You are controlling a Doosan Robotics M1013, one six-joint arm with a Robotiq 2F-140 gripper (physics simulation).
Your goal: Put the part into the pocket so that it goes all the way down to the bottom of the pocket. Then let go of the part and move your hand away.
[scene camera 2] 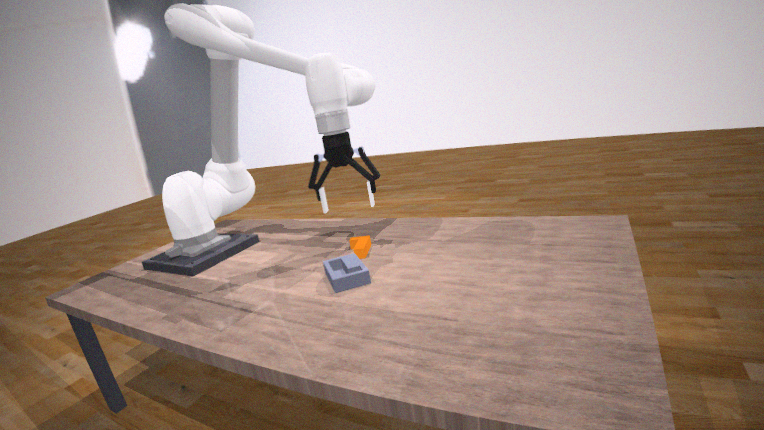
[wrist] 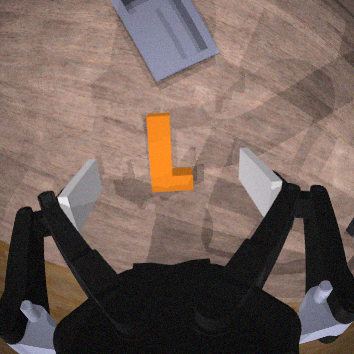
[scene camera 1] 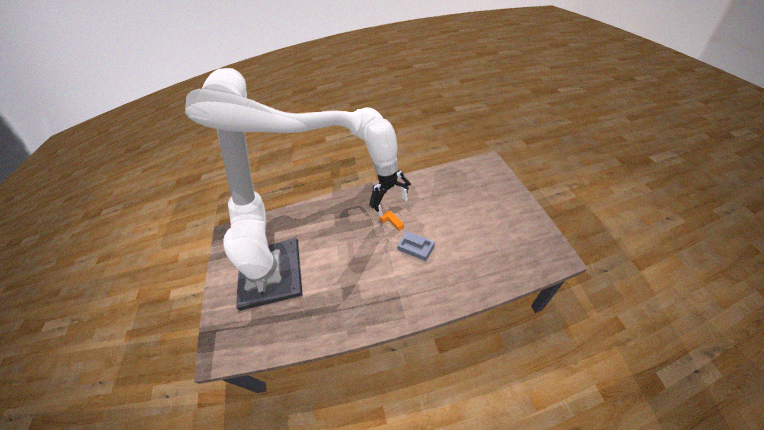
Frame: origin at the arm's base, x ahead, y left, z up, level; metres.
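Where they show: gripper, fingertip midpoint: [scene camera 2: 349, 208] [wrist: 168, 168] [scene camera 1: 392, 207]; arm's base at its link origin: [scene camera 2: 198, 246] [scene camera 1: 263, 270].
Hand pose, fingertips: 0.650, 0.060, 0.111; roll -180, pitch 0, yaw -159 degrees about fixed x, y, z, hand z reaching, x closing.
Each offset is from my fingertips to the centre of the thing, as dx, dy, dz. Level surfaces: height alone.
The part {-0.011, +0.023, -0.126} [scene camera 1: 394, 220] [scene camera 2: 360, 246] [wrist: 161, 155] is an orange L-shaped block lying on the table. In the wrist view its long leg points up toward the pocket block and its short foot points right. The grey-blue block {+0.053, -0.148, -0.123} [scene camera 1: 412, 252] [scene camera 2: 350, 283] [wrist: 165, 65] with the recessed pocket lies a little apart from the part; it is cut off at the top of the wrist view. My gripper [scene camera 1: 392, 204] [scene camera 2: 348, 207] [wrist: 168, 168] is open and empty, above the table. In the wrist view one finger is left and one right of the part, with gaps on both sides.
The wooden table {dz -0.141} [scene camera 1: 491, 229] [scene camera 2: 481, 320] bears the arm's dark base plate [scene camera 1: 291, 267] [scene camera 2: 240, 245] at its left end, well apart from the part and the block. Shadows of the arm fall across the table top.
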